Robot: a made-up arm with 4 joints. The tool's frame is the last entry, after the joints. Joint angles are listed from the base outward. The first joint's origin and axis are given. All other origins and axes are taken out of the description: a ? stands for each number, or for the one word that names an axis. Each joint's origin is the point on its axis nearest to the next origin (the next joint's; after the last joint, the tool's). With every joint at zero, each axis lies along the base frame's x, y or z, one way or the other. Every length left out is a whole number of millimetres.
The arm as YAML. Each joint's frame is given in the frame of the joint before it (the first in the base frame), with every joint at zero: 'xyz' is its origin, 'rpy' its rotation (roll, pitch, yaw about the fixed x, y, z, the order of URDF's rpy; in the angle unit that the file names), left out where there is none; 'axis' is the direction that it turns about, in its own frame. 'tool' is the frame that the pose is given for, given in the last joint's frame.
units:
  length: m
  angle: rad
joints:
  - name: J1
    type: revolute
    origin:
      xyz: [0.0, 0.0, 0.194]
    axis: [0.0, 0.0, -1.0]
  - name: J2
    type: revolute
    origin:
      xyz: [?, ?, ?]
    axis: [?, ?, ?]
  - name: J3
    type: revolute
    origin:
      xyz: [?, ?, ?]
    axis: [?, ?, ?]
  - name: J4
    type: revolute
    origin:
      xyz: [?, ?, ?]
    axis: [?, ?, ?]
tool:
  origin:
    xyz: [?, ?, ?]
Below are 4 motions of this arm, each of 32 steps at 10 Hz.
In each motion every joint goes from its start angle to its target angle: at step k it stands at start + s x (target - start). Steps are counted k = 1, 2, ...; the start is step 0. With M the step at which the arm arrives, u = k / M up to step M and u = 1 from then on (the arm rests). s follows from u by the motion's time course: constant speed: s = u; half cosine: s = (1 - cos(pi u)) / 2; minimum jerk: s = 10 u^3 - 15 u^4 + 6 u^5.
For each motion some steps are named. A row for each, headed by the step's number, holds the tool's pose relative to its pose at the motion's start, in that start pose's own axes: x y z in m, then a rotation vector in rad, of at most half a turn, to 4 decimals.
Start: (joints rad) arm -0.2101 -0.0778 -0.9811 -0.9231
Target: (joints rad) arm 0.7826 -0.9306 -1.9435 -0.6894
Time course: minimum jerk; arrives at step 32
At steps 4, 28, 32:
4: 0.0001 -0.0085 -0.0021 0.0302 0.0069 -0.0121
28: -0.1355 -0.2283 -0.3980 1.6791 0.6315 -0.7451
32: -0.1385 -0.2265 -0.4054 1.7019 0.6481 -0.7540

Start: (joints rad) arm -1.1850 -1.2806 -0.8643 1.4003
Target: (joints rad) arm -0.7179 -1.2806 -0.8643 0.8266
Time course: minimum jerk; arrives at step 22
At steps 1, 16, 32:
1: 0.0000 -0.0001 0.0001 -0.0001 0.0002 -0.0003
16: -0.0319 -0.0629 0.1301 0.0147 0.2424 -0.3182
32: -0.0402 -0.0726 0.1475 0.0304 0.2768 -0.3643

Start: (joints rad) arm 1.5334 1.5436 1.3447 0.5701
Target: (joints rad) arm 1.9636 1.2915 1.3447 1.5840
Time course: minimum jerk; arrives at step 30
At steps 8, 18, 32:
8: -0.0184 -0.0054 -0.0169 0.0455 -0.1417 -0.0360
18: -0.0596 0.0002 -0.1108 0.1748 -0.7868 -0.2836
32: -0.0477 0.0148 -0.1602 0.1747 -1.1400 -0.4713

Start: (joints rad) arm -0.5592 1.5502 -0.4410 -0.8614
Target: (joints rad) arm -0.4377 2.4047 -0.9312 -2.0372
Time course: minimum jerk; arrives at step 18
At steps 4, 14, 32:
4: -0.0012 0.0193 0.0044 -0.0092 0.0692 -0.0723
14: 0.0175 0.1456 -0.0411 0.2694 0.6226 -0.7520
32: 0.0174 0.1489 -0.0528 0.3204 0.6505 -0.7906

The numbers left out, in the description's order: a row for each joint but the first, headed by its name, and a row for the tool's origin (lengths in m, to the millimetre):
J2: xyz -0.067 -0.146 0.0, axis -1.0 0.0 0.0
J3: xyz 0.0 0.122 0.226, axis 0.0 0.0 1.0
J4: xyz 0.165 -0.131 0.0, axis 0.0 -1.0 0.0
tool: xyz -0.149 0.0 0.115

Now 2 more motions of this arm.
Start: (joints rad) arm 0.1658 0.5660 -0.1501 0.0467
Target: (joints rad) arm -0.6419 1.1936 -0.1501 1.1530
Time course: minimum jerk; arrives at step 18
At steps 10, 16, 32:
10: -0.0458 0.0338 -0.1594 -0.1682 -1.0419 0.4674
16: 0.0116 0.0395 -0.2484 -0.1274 -1.7441 0.7891
32: 0.0141 0.0401 -0.2502 -0.1245 -1.7653 0.7989

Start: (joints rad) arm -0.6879 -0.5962 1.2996 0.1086
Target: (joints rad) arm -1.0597 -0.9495 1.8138 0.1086
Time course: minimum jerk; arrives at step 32
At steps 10, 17, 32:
10: 0.0009 -0.0204 0.0031 0.0681 -0.0532 0.1401
17: 0.0050 -0.0625 0.0075 0.2056 -0.1793 0.4258
32: 0.0117 -0.1113 0.0091 0.3541 -0.3534 0.7394

